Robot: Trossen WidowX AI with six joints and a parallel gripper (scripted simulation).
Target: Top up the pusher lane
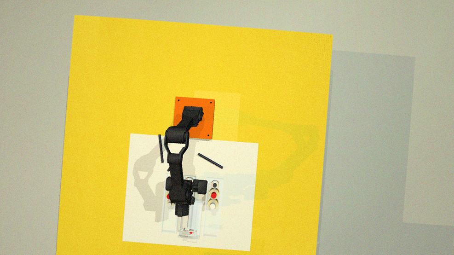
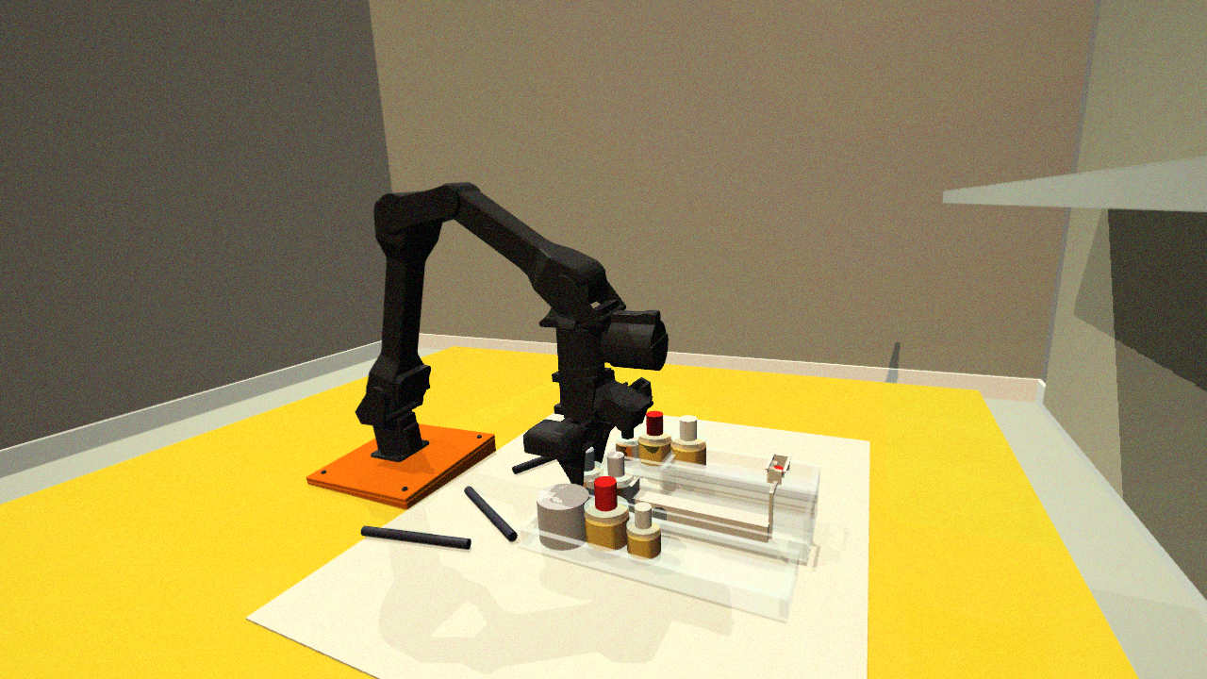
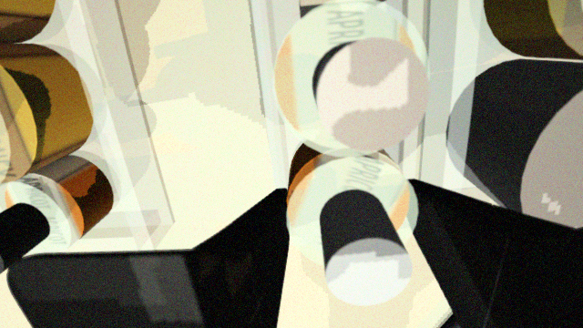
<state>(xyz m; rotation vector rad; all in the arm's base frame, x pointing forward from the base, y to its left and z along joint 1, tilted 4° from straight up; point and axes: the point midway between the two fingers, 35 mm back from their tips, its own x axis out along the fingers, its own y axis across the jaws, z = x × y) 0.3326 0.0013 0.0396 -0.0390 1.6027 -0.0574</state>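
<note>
Now: the grey cylinder 80 mm to the right of my gripper tip and 10 mm ahead of it. Round my gripper tip: pusher plate: 150 mm ahead, 30 mm to the left, 20 mm above; sprung lane: 150 mm ahead, 20 mm to the left, 10 mm below.
</note>
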